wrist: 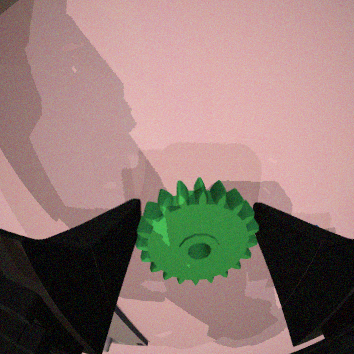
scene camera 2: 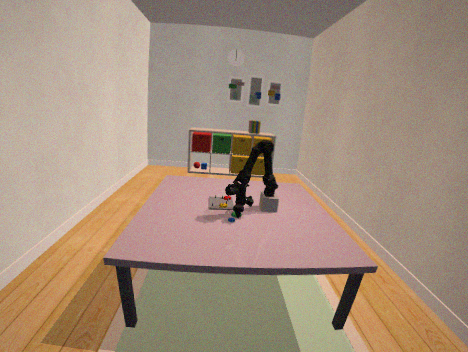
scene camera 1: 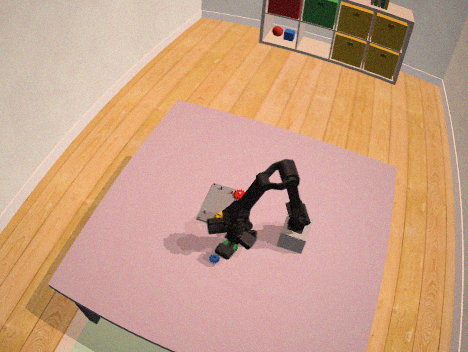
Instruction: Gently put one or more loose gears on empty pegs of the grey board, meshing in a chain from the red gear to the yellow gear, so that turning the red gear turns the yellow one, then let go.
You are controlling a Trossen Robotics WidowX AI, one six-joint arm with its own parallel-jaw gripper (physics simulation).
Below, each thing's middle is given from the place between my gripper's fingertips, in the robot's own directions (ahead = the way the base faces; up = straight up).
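The green gear (wrist: 196, 234) sits 10 mm above my hand and 10 mm ahead of it. As for the grey board (scene camera 1: 217, 200), I find it 180 mm to the right of my hand and 120 mm ahead of it.
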